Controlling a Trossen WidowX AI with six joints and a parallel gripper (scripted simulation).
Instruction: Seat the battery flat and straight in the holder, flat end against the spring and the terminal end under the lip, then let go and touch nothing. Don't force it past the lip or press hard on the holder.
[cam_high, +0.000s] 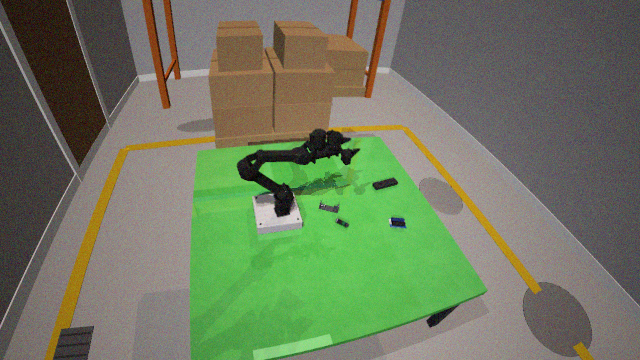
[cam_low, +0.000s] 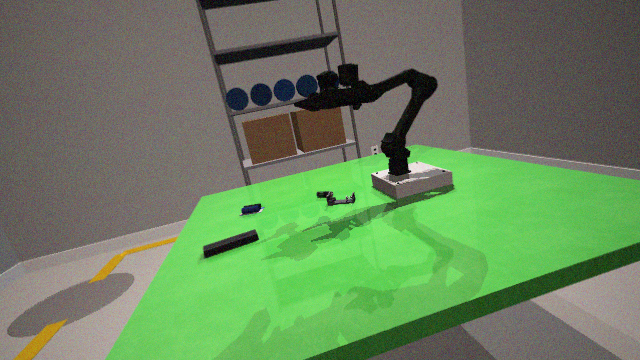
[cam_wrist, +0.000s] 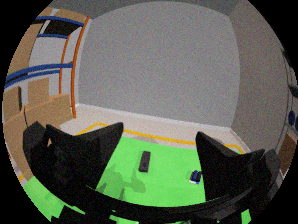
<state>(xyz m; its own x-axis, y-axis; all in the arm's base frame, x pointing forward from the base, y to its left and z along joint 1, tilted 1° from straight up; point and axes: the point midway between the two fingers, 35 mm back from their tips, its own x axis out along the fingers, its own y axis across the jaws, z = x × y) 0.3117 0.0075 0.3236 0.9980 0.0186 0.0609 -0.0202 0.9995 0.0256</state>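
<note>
Now: the battery 70 mm behind my gripper tip, 140 mm to the right of it and 360 mm below it.
</note>
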